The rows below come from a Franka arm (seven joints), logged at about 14 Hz.
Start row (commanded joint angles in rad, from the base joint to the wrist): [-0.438, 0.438, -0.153, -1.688, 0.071, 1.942, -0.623]
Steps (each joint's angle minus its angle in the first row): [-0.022, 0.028, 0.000, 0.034, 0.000, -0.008, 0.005]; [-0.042, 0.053, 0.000, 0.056, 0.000, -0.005, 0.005]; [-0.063, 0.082, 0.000, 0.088, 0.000, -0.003, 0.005]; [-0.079, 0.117, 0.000, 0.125, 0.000, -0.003, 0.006]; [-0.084, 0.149, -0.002, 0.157, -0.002, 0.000, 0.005]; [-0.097, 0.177, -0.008, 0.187, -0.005, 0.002, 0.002]
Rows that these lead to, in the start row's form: [-0.460, 0.466, -0.153, -1.654, 0.071, 1.934, -0.618]; [-0.480, 0.491, -0.153, -1.632, 0.071, 1.937, -0.618]; [-0.501, 0.520, -0.153, -1.600, 0.071, 1.939, -0.618]; [-0.517, 0.555, -0.153, -1.563, 0.071, 1.939, -0.617]; [-0.522, 0.587, -0.155, -1.531, 0.069, 1.942, -0.618]; [-0.535, 0.615, -0.161, -1.501, 0.066, 1.944, -0.621]
